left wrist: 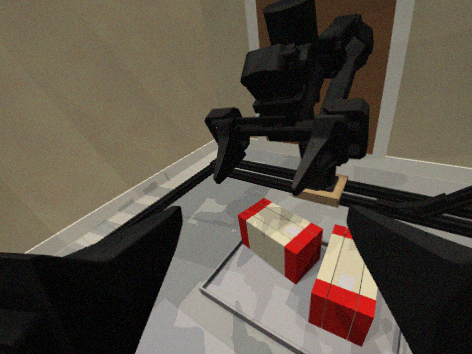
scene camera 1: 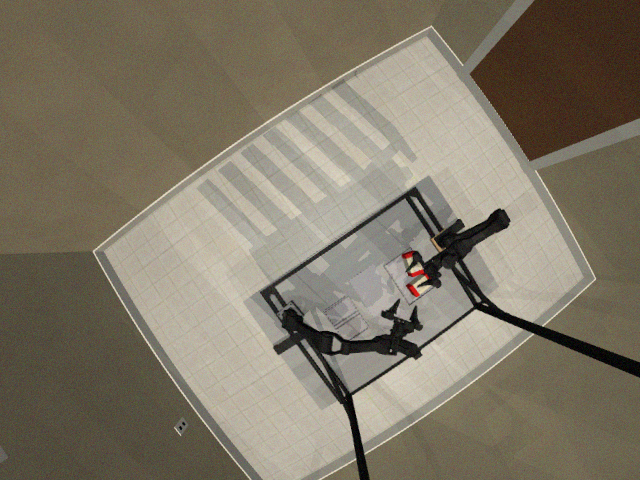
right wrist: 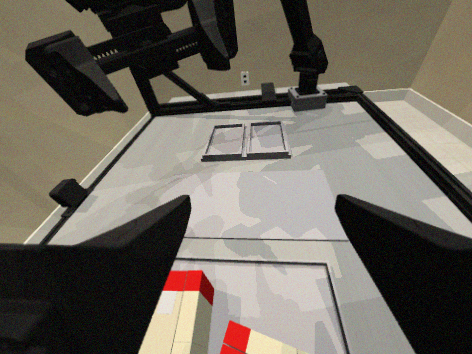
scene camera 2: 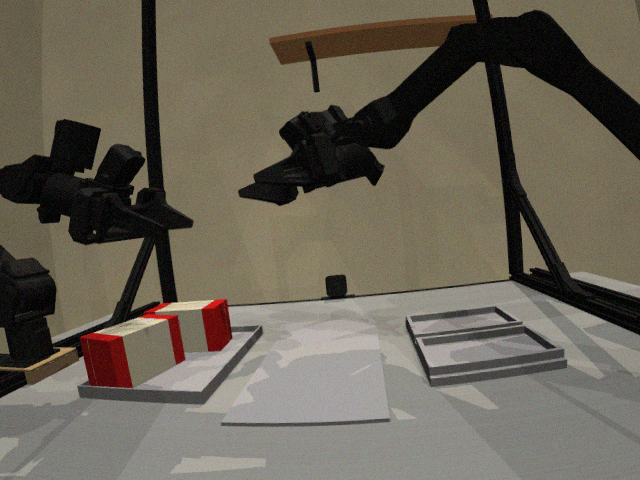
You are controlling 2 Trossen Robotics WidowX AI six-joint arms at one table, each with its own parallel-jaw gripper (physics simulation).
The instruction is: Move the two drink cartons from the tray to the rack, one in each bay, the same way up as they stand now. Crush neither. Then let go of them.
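Frame: origin at the left arm's base, x ahead, y left, z up, level; centimetres.
Seen in the pictures: left gripper, between the fingertips: [left wrist: 264, 214] [scene camera 1: 408, 302] [right wrist: 177, 83] [scene camera 2: 246, 186]; right gripper, between the fingertips: [left wrist: 250, 186] [scene camera 1: 411, 279] [right wrist: 262, 201] [scene camera 2: 179, 227]; left arm's base, origin of its link: [scene camera 1: 290, 315] [right wrist: 306, 91]; right arm's base, origin of its link: [left wrist: 321, 182] [scene camera 1: 443, 241] [scene camera 2: 32, 357].
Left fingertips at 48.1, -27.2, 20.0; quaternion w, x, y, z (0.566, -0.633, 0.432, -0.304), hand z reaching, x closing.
Observation:
Pixels of each thing's top centre, then the offset from my left fingertips to it, as dx, dy, dz. "spot": a spot on its surface instead. Level surfaces: height alone.
- tray, centre of its top: [right wrist: 228, 336] [scene camera 2: 183, 351] [left wrist: 303, 279] [scene camera 1: 410, 276] +12.4, +0.6, -22.7
- two-bay rack, centre of its top: [scene camera 2: 471, 329] [right wrist: 245, 136] [scene camera 1: 346, 321] -28.3, +5.2, -22.3
- thin flat mat, height of its surface: dz -23.9
- small black box, a spot on its surface: [scene camera 2: 336, 285] [right wrist: 74, 191] spot: -12.2, -32.5, -21.0
Two long cartons, cream with red ends, rest in the tray [scene camera 1: 397, 284] [scene camera 2: 144, 395] [left wrist: 250, 320] [right wrist: 250, 261]. One carton [scene camera 2: 149, 343] [left wrist: 280, 240] is nearer scene camera 2; the other carton [scene camera 2: 186, 330] [left wrist: 345, 285] is behind it, angled differently. The two-bay rack [scene camera 1: 347, 318] [scene camera 2: 496, 363] [right wrist: 247, 157] is empty. My left gripper [scene camera 1: 405, 304] [scene camera 2: 248, 186] [left wrist: 264, 214] [right wrist: 177, 83] is open, high between tray and rack. My right gripper [scene camera 1: 413, 279] [scene camera 2: 178, 225] [left wrist: 250, 186] [right wrist: 262, 201] is open, above the cartons.
A thin flat mat [scene camera 2: 330, 382] [right wrist: 280, 200] lies between tray and rack. Black frame posts [scene camera 2: 150, 103] rise at the table edge. A small black box [scene camera 2: 336, 285] [right wrist: 67, 192] stands at the edge. A wooden shelf [scene camera 2: 361, 38] is on the wall.

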